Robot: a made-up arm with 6 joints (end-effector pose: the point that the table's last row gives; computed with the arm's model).
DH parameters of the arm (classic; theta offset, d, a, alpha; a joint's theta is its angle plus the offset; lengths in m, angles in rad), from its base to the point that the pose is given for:
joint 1: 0 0.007 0.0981 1.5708
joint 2: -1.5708 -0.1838 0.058 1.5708
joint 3: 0 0.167 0.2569 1.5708
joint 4: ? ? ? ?
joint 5: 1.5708 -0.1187 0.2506 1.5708
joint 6: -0.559 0 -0.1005 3.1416
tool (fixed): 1.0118 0.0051 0 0
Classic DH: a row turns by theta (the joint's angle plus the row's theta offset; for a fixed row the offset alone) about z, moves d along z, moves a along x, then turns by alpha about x.
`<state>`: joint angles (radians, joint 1 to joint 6).
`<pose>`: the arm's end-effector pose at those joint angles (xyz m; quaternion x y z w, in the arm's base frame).
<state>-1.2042 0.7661 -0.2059 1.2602 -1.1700 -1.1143</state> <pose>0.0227 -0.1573 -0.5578 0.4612 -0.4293 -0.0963 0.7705</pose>
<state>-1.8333 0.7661 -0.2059 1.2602 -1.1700 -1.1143</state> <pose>-0.0742 -0.1406 -0.5578 0.3057 -0.5509 -0.3300 0.7029</pose>
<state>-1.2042 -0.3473 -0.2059 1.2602 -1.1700 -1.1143</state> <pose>-0.1703 0.3454 -0.2935 0.7534 -0.1710 -0.3809 0.5080</pose>
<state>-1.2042 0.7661 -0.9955 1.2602 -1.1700 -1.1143</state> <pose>0.3508 -0.0615 -0.5870 0.6417 -0.4631 0.1932 0.5801</pose>
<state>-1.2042 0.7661 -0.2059 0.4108 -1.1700 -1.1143</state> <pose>0.1023 -0.3012 -0.5521 0.1393 -0.6068 0.1099 0.7748</pose>
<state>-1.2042 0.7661 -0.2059 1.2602 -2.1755 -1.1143</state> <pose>0.2413 -0.0459 -0.5028 0.5261 -0.7299 -0.1927 0.3916</pose>
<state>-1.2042 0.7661 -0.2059 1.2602 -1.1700 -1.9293</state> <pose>0.0112 -0.1691 -0.6357 0.2533 -0.5769 0.2169 0.7456</pose>
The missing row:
joint 4: 0 -0.1873 -0.0394 -1.5708
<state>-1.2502 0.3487 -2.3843 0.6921 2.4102 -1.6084</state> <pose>0.2357 -0.0241 0.0505 -0.4121 -0.0063 0.3779 0.8290</pose>
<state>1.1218 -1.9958 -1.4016 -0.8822 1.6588 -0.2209</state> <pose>-0.2091 0.1104 0.3815 -0.7033 0.4866 0.2067 0.4753</pose>
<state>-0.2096 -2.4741 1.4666 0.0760 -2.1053 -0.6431</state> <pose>0.1552 -0.2667 0.1162 0.4313 0.7857 -0.2329 0.3774</pose>
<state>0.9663 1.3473 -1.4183 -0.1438 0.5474 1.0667</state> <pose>0.0748 0.5291 -0.0994 0.6989 -0.0020 0.1813 0.6919</pose>
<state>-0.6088 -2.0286 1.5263 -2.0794 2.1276 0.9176</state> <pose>0.2317 -0.1925 0.3423 -0.3863 -0.6107 -0.2334 0.6507</pose>
